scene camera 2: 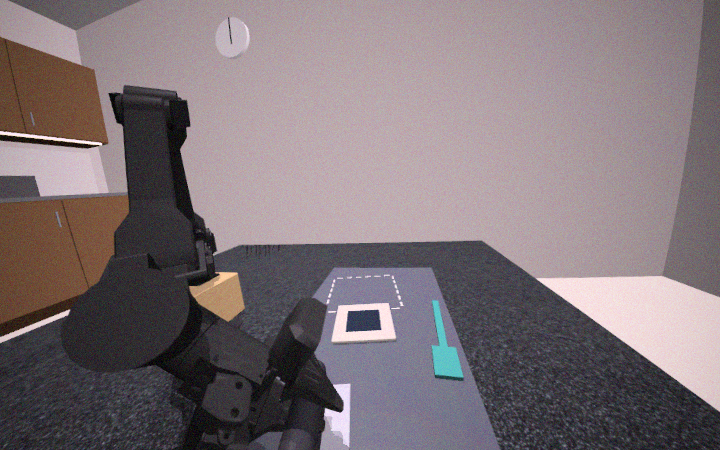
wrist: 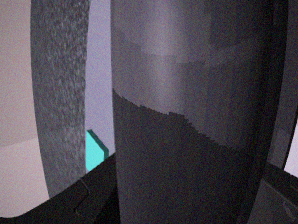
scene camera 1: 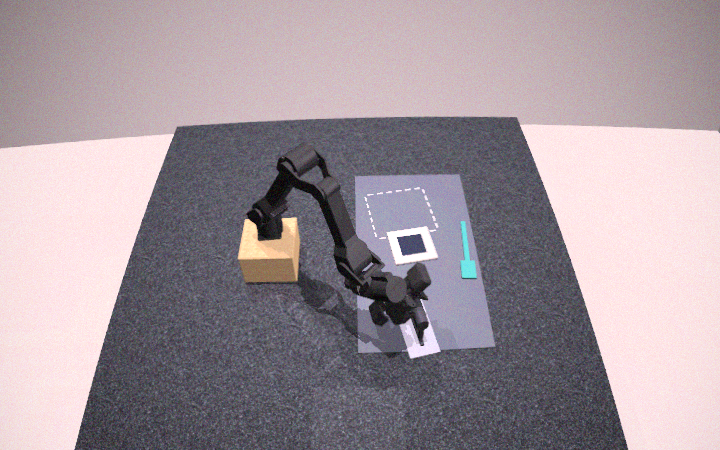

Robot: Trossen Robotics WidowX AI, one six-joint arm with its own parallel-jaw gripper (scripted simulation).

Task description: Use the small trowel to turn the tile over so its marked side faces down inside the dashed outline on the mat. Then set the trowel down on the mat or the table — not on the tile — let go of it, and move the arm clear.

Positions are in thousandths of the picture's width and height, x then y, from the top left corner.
gripper: scene camera 2 463,928; wrist 599,690; scene camera 1 587,672
tile: scene camera 2 503,719; scene camera 1 574,546; not seen in the wrist view (out of frame)
